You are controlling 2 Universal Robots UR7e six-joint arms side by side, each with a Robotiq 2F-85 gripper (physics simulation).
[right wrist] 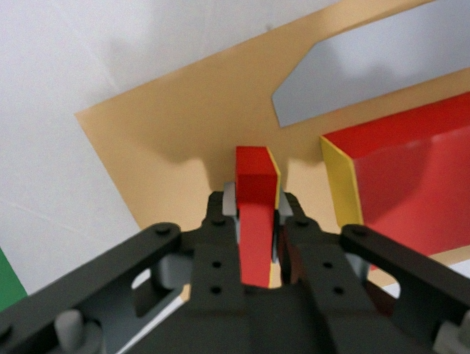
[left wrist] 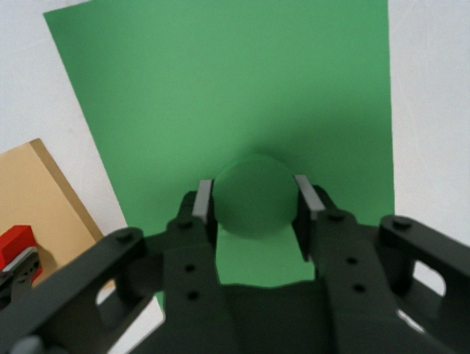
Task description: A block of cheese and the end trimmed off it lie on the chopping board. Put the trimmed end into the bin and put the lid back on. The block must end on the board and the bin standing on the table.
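Frame: origin at the left arm's base, x ahead, y left, z up, level; millimetres.
Where they show: left gripper, fingertip midpoint: (left wrist: 252,195); right gripper, fingertip midpoint: (right wrist: 250,199) (left wrist: 24,254).
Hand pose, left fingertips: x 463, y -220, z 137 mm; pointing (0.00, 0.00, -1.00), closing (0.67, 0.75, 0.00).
Things, the pixels of their top centre, and the offset from my left fingertips. "spot": a spot on its surface instead. Level surfaces: height alone.
- lid's round green knob, middle of its top: (left wrist: 255,202) 5 mm back, 5 mm left, 22 mm up
- broad flat green surface, surface spot: (left wrist: 225,75) spot: 47 mm back, 29 mm left, 4 mm down
- trimmed end, surface spot: (right wrist: 256,240) spot: 68 mm back, 224 mm right, 81 mm down
- chopping board, middle of its top: (right wrist: 366,169) 98 mm back, 279 mm right, 121 mm down
- cheese block, surface spot: (right wrist: 410,185) spot: 91 mm back, 283 mm right, 81 mm down
- grey knife blade, surface spot: (right wrist: 370,70) spot: 57 mm back, 307 mm right, 117 mm down
- pale table, its level: 137 mm down
- green edge, surface spot: (right wrist: 7,282) spot: 7 mm back, 73 mm right, 129 mm down
My left gripper (left wrist: 252,195) is shut on the lid's round green knob (left wrist: 257,192), over a broad flat green surface (left wrist: 225,75). Whether the bin is under that surface is hidden. My right gripper (right wrist: 250,199) is shut on the trimmed end (right wrist: 256,240) (left wrist: 15,240), a narrow red piece with a thin yellow side. It is over the chopping board (right wrist: 165,105) (left wrist: 35,190); whether it touches the board is unclear. The cheese block (right wrist: 410,185), red with a yellow cut face, lies on the board to the right in the right wrist view.
A grey knife blade (right wrist: 370,70) lies on the board, behind the block in the right wrist view. The pale table (left wrist: 430,125) (right wrist: 60,165) shows around the board. A green edge (right wrist: 7,282) shows at the lower left of the right wrist view.
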